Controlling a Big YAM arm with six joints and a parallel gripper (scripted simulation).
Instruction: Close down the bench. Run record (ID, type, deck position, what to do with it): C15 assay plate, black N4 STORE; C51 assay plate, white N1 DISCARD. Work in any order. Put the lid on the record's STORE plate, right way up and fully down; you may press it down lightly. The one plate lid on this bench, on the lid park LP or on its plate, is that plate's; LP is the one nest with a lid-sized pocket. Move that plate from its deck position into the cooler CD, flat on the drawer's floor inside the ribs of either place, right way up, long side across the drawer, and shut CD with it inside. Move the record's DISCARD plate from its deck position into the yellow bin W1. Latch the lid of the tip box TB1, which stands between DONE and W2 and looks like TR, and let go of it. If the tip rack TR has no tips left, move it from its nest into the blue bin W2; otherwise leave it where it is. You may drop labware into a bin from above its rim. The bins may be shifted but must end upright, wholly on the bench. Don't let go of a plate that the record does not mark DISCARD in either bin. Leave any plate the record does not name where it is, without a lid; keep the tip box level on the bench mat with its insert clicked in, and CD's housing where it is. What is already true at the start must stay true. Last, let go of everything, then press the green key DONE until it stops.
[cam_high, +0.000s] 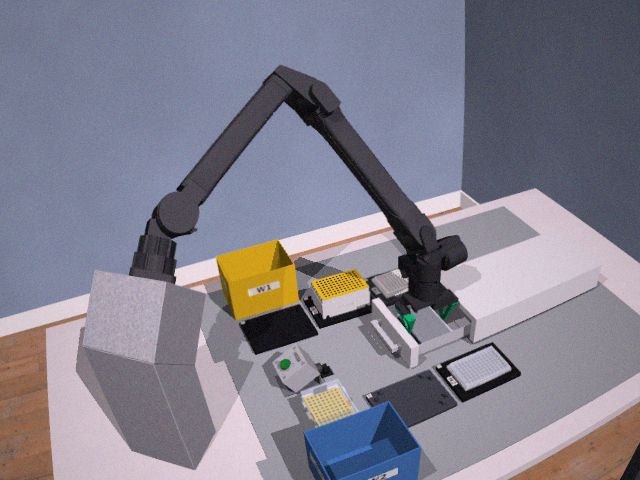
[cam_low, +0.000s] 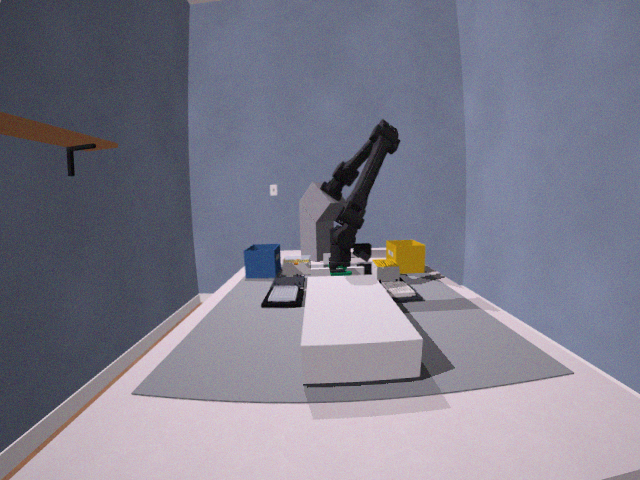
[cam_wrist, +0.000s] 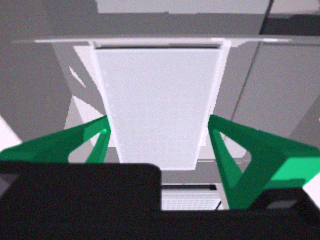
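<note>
The clear plate lid is right at my hand. Round my hand: black plate 1 cm below; white cooler CD 16 cm ahead, 4 cm to the left, 1 cm above; cooler drawer 4 cm ahead, 1 cm to the left.
</note>
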